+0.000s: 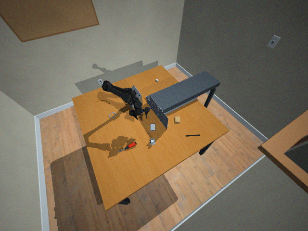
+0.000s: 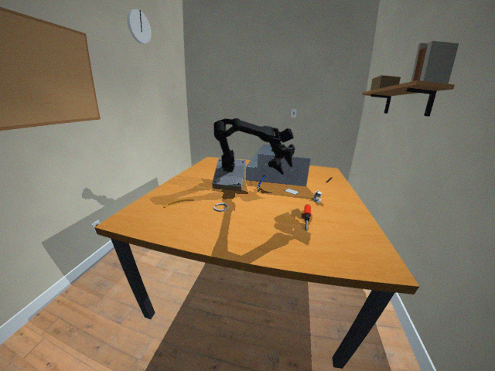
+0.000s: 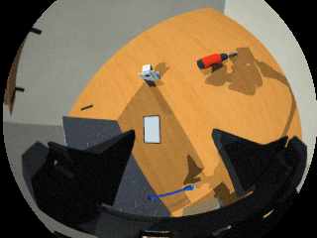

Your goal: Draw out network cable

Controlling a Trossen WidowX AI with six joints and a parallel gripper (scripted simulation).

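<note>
Now: hand 170 mm above the plug, 160 mm past it and 60 mm to the right of it. The rest, counted from my hand: wooden block: 360 mm to the left, 180 mm below, 100 mm ahead; red screwdriver: 220 mm to the right, 180 mm below, 140 mm ahead; white rectangle: 190 mm below, 90 mm to the left, 50 mm ahead.
</note>
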